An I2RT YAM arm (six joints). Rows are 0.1 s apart.
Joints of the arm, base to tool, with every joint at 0 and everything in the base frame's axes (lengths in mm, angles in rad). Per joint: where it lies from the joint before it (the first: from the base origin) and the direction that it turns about. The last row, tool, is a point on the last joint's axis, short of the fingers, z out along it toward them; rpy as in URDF.
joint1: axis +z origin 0 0 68
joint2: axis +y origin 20 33.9 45.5
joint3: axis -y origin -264 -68.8 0
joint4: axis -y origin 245 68.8 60
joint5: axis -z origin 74 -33.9 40.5
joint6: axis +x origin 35.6 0 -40.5
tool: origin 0 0 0 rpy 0 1.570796 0
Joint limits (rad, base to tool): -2.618..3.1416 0..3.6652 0..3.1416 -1.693..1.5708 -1.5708..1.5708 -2.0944..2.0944
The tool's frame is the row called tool.
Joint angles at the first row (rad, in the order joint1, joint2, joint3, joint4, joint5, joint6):
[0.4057 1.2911 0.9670 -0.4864 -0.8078 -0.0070]
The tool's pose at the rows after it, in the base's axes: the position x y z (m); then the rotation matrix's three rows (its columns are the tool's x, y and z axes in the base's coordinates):
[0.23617, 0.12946, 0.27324], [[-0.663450, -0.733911, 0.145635], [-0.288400, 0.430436, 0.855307], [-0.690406, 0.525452, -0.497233]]
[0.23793, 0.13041, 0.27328], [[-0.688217, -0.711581, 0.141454], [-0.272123, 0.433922, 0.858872], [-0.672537, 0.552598, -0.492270]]
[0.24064, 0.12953, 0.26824], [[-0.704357, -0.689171, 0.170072], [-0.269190, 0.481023, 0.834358], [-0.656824, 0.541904, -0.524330]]
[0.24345, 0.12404, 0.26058], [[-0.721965, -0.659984, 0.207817], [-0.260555, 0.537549, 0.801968], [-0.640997, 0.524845, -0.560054]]
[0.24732, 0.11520, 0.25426], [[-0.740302, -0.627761, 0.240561], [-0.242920, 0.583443, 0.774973], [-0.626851, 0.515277, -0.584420]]
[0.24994, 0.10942, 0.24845], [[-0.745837, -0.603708, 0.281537], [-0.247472, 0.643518, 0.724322], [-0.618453, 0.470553, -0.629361]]
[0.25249, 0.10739, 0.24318], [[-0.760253, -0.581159, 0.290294], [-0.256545, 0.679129, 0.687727], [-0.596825, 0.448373, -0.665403]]
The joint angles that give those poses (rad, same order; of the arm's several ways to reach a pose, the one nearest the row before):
[0.4050 1.2995 0.9674 -0.4805 -0.8165 -0.0054]
[0.4050 1.3075 0.9721 -0.4748 -0.8237 0.0310]
[0.4023 1.3185 0.9678 -0.4755 -0.7770 0.0394]
[0.3844 1.3248 0.9514 -0.4752 -0.7282 0.0391]
[0.3517 1.3310 0.9384 -0.4776 -0.7006 0.0353]
[0.3354 1.3378 0.9313 -0.4888 -0.6326 0.0147]
[0.3299 1.3551 0.9346 -0.5084 -0.5903 0.0043]

